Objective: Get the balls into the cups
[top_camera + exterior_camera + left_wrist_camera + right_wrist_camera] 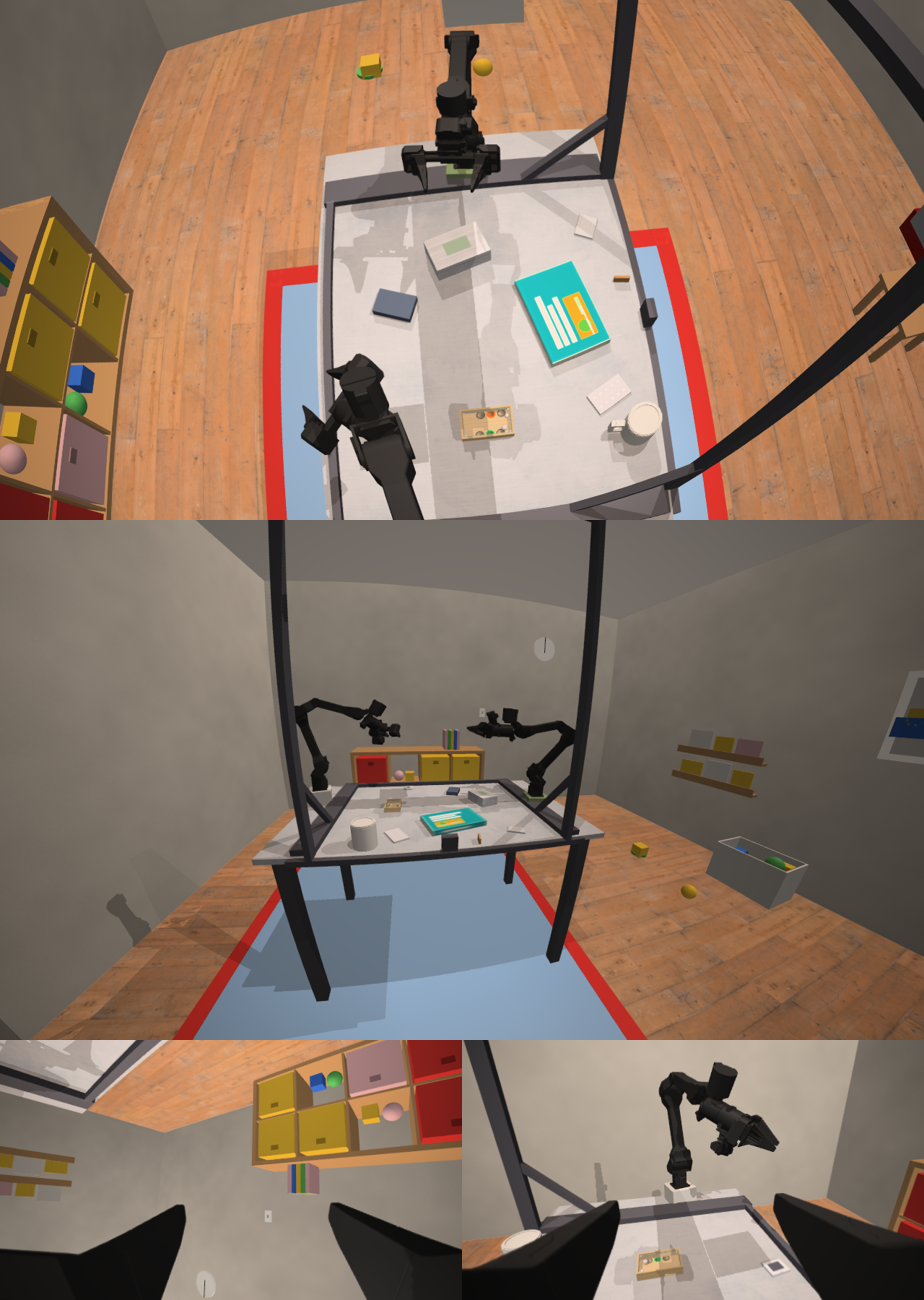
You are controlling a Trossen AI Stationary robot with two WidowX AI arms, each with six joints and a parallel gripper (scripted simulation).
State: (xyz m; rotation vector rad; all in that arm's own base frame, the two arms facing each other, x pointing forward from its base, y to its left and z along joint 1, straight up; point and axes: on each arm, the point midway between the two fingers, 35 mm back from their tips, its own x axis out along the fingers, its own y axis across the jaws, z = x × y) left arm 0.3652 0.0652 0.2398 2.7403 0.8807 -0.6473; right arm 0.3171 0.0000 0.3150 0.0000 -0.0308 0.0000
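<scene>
Right now my left hand is 260 mm past the covered wooden puzzle, 50 mm to the left of it and 300 mm above it. Also, from my left hand: dark blue pad (50 mm behind, 340 mm to the right, 300 mm below); small framed tile (20 mm ahead, 90 mm to the right, 300 mm below).
</scene>
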